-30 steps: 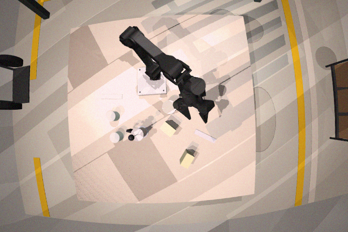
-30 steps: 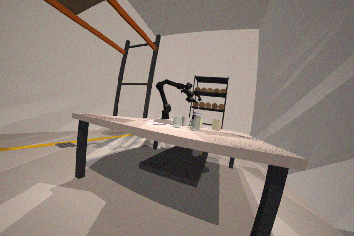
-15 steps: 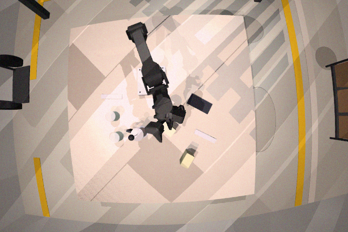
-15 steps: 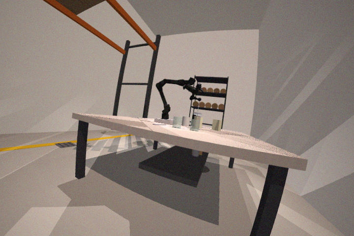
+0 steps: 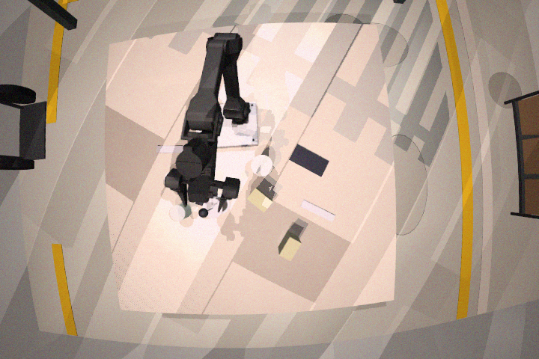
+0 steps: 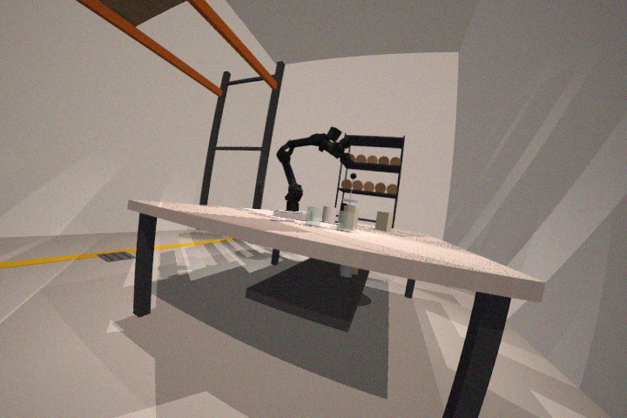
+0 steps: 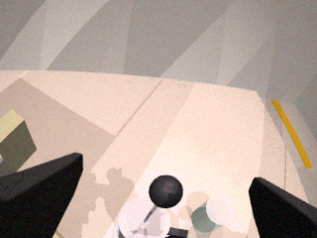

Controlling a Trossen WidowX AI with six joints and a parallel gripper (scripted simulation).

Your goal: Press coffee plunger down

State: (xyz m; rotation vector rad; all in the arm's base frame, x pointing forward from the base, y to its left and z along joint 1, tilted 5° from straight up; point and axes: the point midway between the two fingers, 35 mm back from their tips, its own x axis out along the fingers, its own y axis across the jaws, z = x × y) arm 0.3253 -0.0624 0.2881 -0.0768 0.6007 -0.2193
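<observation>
My gripper tip is 2 cm short of the coffee press, 4 cm to the left of it and 21 cm above it. From my gripper tip the other things lie so: dark slab (15 cm behind, 35 cm to the left, 33 cm below); white cup (13 cm behind, 16 cm to the left, 29 cm below).
</observation>
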